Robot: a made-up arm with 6 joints.
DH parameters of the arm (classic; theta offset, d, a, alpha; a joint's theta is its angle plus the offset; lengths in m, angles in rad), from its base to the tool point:
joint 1: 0 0.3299 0 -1.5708
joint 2: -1.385 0 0.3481 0
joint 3: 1.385 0 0.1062 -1.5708
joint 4: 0 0.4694 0 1.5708
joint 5: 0 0 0.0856 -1.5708
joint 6: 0 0.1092 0 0
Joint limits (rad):
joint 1: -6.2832..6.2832
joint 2: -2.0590..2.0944
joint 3: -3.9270..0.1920
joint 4: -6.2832..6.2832
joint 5: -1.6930..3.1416
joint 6: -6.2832..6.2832
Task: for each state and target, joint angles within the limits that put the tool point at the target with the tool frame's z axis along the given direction. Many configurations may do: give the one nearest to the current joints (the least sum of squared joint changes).
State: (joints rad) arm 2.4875 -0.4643 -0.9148 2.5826 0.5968 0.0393
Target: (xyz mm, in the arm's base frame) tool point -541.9 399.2 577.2 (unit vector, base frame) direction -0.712 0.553 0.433
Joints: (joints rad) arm 2.5076 -0.0103 -1.2013 3.1746 0.8074 0.0393
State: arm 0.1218 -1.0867 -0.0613 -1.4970 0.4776 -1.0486
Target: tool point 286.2 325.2 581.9 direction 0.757 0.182 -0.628
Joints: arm 0.8573 -0.7354 -0.5955 -0.7784 0.7014 -1.0486
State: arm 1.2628 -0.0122 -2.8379 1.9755 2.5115 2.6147
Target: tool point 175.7 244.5 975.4 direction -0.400 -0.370 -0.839
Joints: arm 0.7494 0.5775 -3.1448 2.3788 3.1393 2.6147
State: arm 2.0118 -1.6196 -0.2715 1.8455 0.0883 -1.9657
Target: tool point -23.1 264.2 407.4 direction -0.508 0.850 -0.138
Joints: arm 1.8812 -1.6357 0.1899 1.4966 0.2267 -1.9657
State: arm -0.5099 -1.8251 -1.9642 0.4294 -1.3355 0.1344
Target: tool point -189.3 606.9 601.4 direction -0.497 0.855 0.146
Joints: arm -1.3284 -2.0571 -1.2626 0.2962 -1.2535 0.1344
